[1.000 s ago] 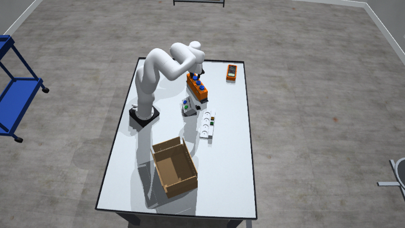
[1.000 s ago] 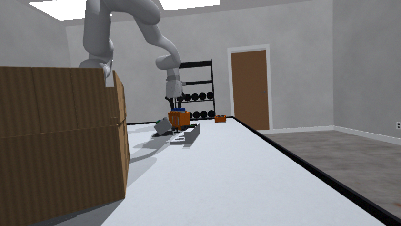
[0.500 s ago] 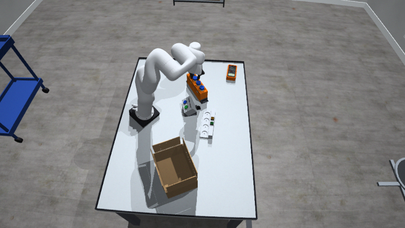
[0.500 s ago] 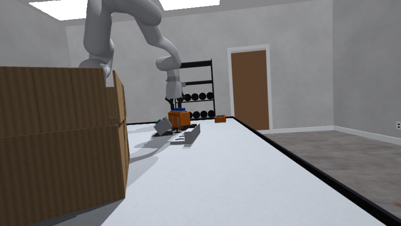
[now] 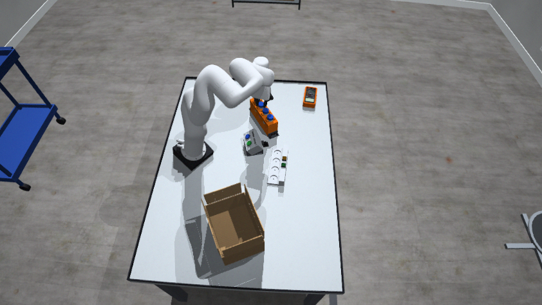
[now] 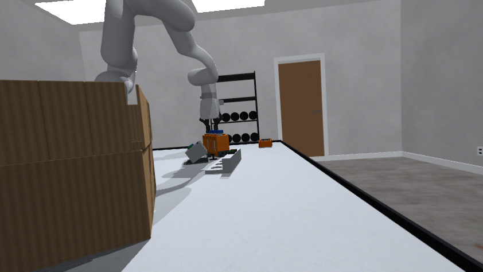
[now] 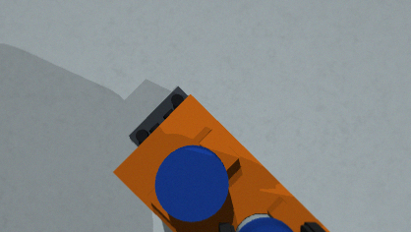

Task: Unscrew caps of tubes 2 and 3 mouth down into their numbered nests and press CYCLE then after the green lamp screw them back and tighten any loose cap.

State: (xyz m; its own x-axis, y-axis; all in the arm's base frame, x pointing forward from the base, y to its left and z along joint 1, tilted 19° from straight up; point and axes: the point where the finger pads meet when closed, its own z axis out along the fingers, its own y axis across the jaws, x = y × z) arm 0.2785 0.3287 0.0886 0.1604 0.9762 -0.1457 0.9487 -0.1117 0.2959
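Now: the blue cap 1 cm below my hand. Round my hand: green key (3 cm behind, 23 cm to the right, 6 cm below); then blue key (5 cm behind, 19 cm to the right, 6 cm below); then grey key housing (2 cm behind, 21 cm to the right, 7 cm below).
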